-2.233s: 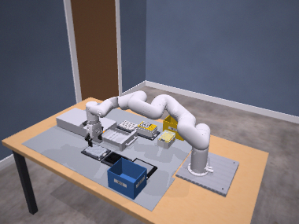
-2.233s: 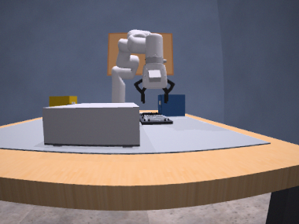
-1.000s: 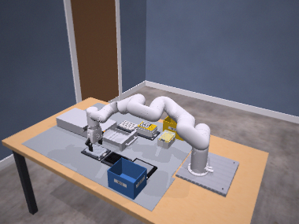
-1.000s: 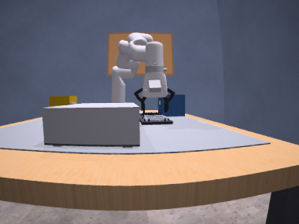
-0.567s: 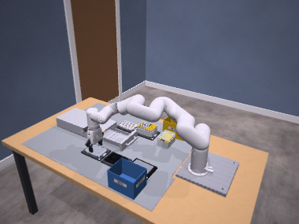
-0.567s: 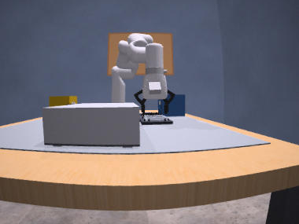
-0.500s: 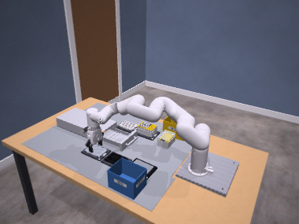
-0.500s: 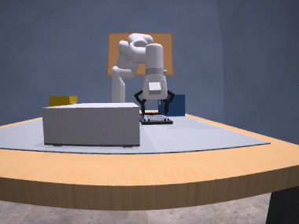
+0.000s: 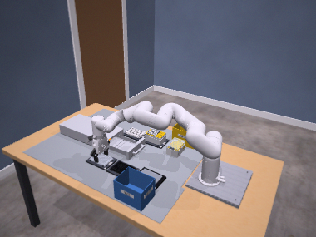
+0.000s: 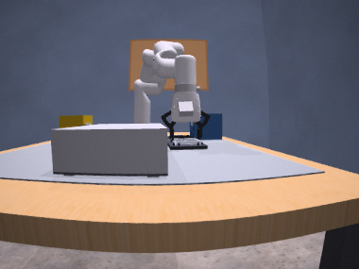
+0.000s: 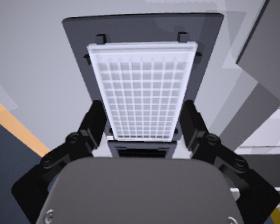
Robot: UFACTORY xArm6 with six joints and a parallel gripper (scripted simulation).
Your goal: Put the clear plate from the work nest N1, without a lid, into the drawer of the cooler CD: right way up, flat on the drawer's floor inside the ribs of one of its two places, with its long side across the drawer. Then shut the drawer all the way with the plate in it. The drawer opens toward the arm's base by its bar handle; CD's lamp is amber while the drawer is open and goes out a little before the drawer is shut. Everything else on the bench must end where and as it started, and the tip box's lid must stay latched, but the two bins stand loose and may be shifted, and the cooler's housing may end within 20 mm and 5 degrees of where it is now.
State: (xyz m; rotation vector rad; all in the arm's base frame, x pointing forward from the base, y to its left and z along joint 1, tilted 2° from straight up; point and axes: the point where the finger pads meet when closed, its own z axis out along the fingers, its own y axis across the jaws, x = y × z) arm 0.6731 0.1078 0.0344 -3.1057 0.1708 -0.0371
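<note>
The clear plate is 2 cm below my hand. The rest, counted from my hand: cooler CD: 20 cm to the right, 10 cm ahead; then work nest N1: 3 cm below; then drawer: 19 cm to the right, 4 cm behind, 1 cm below.
</note>
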